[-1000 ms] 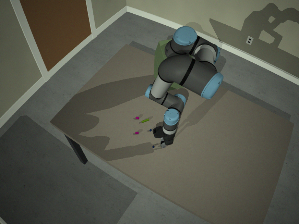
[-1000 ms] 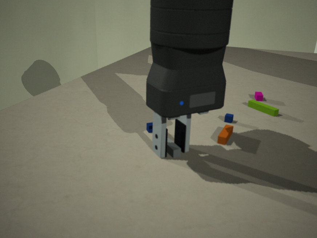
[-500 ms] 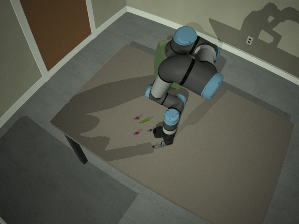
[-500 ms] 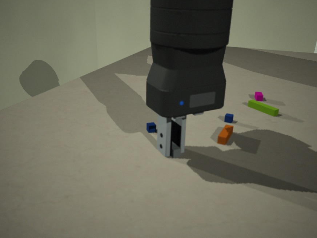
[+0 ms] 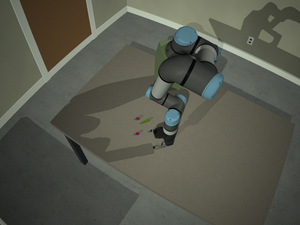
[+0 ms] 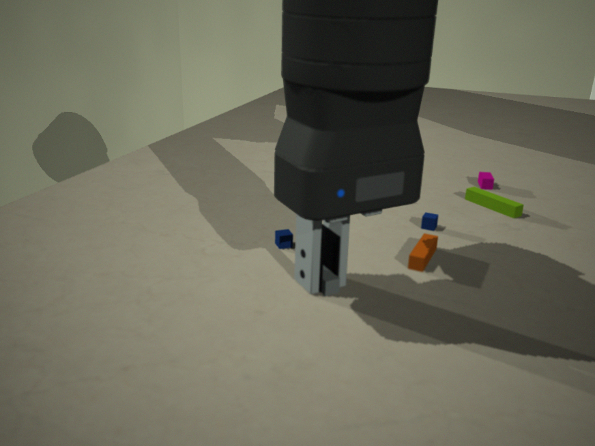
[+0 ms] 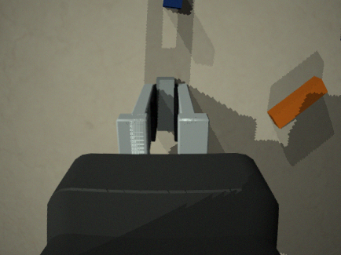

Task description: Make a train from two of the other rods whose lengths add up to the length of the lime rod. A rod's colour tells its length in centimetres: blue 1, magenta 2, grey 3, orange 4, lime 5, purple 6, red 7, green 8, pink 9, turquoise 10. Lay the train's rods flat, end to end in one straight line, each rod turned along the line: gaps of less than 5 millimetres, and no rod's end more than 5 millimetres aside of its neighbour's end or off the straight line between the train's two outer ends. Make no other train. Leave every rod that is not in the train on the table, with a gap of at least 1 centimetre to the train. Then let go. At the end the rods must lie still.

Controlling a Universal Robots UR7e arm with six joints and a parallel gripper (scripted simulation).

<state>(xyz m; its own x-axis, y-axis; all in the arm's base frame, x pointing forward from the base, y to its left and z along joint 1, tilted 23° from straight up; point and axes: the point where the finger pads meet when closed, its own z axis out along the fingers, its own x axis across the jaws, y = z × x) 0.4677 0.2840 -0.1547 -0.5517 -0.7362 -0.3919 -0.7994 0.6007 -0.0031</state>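
My gripper is now 70 mm to the left of the orange rod, 50 mm past it and 10 mm above it. Round my hand: lime rod 190 mm to the right, 70 mm behind, 10 mm below; grey rod 10 mm below.
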